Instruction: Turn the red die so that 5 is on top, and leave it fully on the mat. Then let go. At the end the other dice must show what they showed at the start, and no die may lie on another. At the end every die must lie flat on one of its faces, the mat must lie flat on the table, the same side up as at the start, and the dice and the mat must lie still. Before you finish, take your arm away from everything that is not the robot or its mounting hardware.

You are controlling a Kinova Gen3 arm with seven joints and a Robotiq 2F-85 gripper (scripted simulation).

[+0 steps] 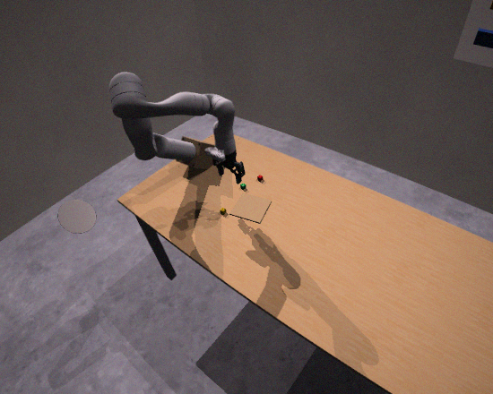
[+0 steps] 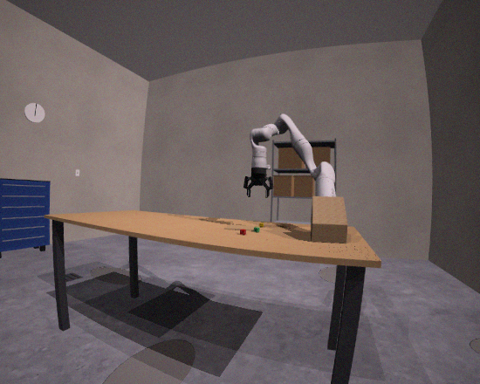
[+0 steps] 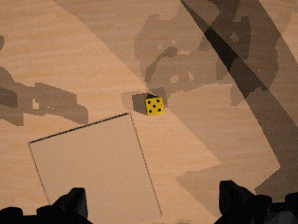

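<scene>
Now: the green die 40 mm behind my hand, 110 mm to the left of it and 150 mm below it. Round my hand: tan mat (70 mm ahead, 40 mm to the left, 160 mm below); yellow die (60 mm to the right, 150 mm below); red die (20 mm behind, 200 mm to the left, 150 mm below).
</scene>
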